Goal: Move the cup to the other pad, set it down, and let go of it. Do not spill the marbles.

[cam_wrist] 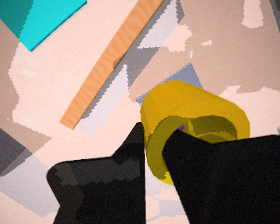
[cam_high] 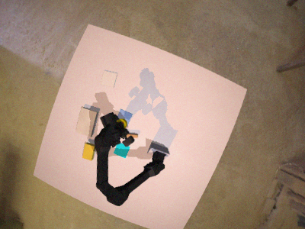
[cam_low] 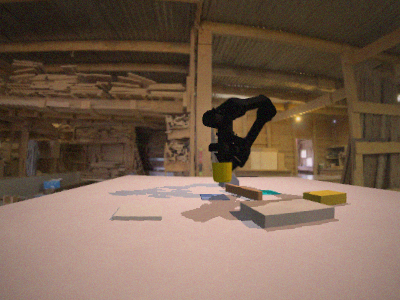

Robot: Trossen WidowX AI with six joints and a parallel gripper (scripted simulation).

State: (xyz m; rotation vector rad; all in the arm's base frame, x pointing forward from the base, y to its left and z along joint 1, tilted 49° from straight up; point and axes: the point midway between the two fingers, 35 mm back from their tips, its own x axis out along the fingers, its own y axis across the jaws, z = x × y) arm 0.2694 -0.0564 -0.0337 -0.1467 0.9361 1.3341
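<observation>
The cyan square lies 3 cm behind my gripper tip, 17 cm to the left of it and 9 cm below it. Also, from my gripper tip: wooden plank: 6 cm to the left, 8 cm below; then yellow block: 18 cm ahead, 28 cm to the left, 7 cm below; then light blue pad: 4 cm ahead, 5 cm to the right, 9 cm below.
</observation>
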